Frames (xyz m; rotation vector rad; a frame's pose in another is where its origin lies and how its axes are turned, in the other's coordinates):
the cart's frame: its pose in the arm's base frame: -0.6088 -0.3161 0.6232 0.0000 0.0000 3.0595
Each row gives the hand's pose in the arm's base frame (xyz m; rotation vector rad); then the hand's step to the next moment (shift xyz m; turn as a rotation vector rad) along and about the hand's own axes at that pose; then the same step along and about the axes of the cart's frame.
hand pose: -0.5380 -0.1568 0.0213 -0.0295 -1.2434 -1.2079
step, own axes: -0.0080 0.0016 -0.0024 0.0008 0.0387 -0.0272
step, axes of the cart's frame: -0.0037 -0.0050 -0.0058 -0.0457 -0.0038 0.0115
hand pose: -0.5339 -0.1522 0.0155 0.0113 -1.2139 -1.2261
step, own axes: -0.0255 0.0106 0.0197 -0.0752 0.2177 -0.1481
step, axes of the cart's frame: 0.0052 -0.0334 -0.0030 -0.2612 -0.0812 0.0116
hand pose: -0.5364 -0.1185 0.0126 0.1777 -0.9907 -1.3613
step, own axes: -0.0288 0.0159 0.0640 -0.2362 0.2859 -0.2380
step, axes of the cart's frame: 0.0330 -0.0537 0.0347 -0.3791 -0.2107 -0.0777
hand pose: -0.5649 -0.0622 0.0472 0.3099 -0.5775 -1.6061
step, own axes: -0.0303 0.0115 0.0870 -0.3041 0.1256 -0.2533
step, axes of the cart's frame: 0.0354 -0.0425 0.0746 -0.2550 -0.2702 -0.1854
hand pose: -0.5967 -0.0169 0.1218 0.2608 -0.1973 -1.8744
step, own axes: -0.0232 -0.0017 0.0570 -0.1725 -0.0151 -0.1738
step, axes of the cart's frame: 0.0122 -0.0220 0.0562 -0.0723 -0.1741 -0.1570
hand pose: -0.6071 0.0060 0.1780 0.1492 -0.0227 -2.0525
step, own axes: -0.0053 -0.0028 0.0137 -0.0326 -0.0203 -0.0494
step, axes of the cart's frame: 0.0020 -0.0052 0.0139 0.0005 -0.0407 -0.0475
